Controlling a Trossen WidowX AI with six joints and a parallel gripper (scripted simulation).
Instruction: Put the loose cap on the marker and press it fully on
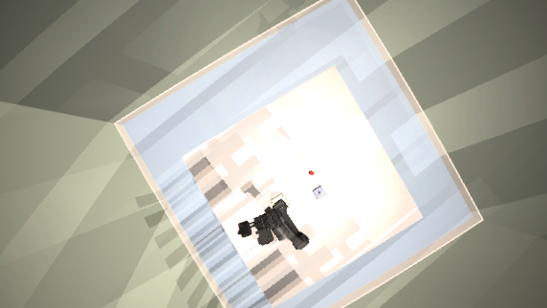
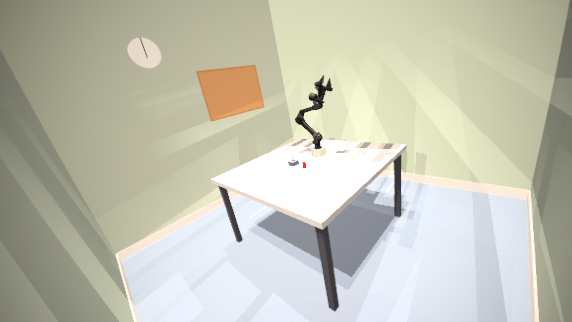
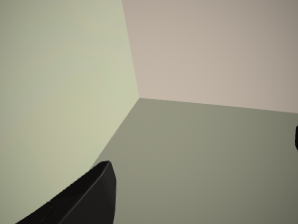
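The red cap is 670 mm below my gripper tip, 380 mm ahead of it and 110 mm to the right of it. Also, from my gripper tip: holder block (680 mm below, 340 mm ahead, 260 mm to the right).
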